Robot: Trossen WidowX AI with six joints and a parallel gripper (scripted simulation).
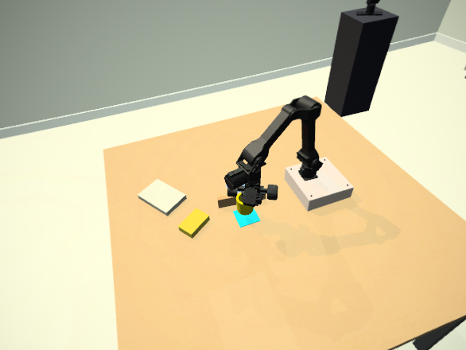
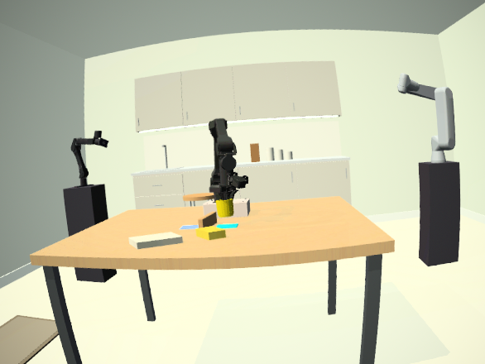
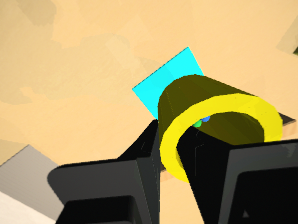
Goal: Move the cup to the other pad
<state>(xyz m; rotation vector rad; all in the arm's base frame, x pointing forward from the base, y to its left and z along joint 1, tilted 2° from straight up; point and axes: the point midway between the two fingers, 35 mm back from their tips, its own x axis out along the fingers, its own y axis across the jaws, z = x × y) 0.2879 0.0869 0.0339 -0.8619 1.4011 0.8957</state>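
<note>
The bright cyan pad lies 9 cm below my gripper tip, 2 cm ahead of it and 1 cm to the right of it. From my gripper tip the other things lie so: yellow cup: 2 cm ahead, 1 cm to the right; then pale blue pad: 17 cm to the right, 9 cm below, 1 cm ahead; then low wooden bar: 9 cm to the right, 6 cm below, 1 cm ahead.
</note>
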